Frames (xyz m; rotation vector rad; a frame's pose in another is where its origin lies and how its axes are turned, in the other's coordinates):
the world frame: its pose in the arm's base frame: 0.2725 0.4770 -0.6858 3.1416 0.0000 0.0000
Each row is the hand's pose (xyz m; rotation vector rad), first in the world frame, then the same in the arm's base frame.
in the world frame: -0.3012 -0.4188 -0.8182 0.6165 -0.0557 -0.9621
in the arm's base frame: -0.0287 0.8958 0.1324 -2.2412 -1.2134 0.0702
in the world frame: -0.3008 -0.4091 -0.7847 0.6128 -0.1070 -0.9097
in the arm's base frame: -0.0283 0.8861 0.0989 -2.2716 -1.1523 0.1355
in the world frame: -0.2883 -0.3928 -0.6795 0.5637 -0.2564 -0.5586
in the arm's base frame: -0.0158 0.8698 -0.0063 -2.4593 -0.7297 0.3349
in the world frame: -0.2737 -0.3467 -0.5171 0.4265 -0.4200 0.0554
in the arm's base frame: -0.0012 0.8237 -0.1687 -2.6557 0.0759 0.5751
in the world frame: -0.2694 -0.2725 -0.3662 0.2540 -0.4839 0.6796
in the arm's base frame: 0.0031 0.7495 -0.3196 -2.6441 0.9601 0.6836
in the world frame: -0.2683 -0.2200 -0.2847 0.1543 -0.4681 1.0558
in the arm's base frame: 0.0042 0.6970 -0.4011 -2.5082 1.4975 0.6639
